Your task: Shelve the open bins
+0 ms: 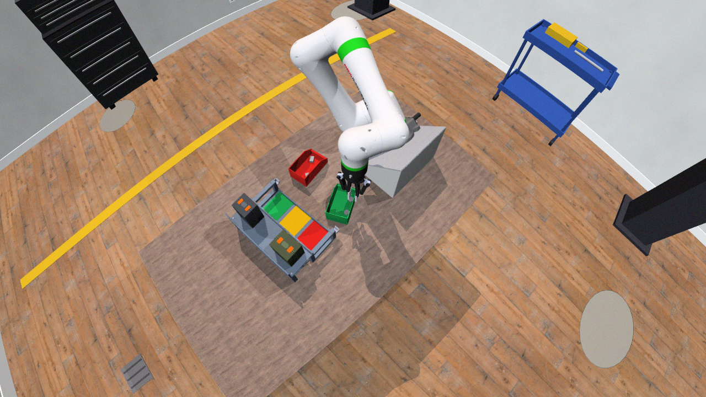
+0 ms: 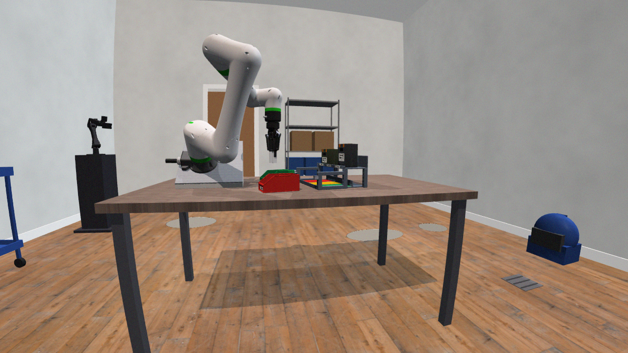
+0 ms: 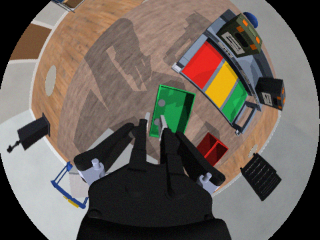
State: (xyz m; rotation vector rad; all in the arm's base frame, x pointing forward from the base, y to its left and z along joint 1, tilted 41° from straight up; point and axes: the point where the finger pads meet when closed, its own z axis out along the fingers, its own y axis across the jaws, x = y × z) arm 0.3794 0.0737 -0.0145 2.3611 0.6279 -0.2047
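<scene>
The green bin is 110 mm below my hand, 40 mm to the right of it and 20 mm ahead of it. Round my hand: red bin (300 mm to the right, 110 mm below).
</scene>
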